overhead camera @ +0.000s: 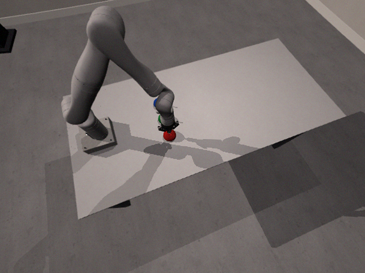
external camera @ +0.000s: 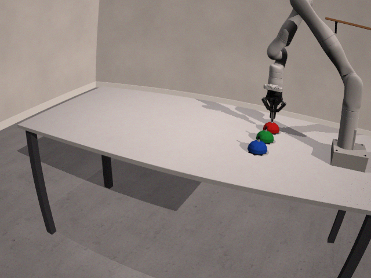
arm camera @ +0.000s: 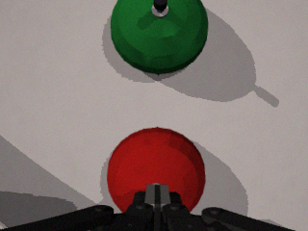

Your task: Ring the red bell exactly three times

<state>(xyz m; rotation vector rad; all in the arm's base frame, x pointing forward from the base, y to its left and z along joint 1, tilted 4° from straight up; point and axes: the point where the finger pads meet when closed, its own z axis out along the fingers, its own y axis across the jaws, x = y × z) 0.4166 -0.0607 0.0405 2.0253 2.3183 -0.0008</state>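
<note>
Right now the red bell is 4 cm below my hand. From my hand the other things lie so: blue bell: 4 cm behind, 26 cm to the left, 4 cm below; then green bell: 2 cm behind, 13 cm to the left, 4 cm below.
</note>
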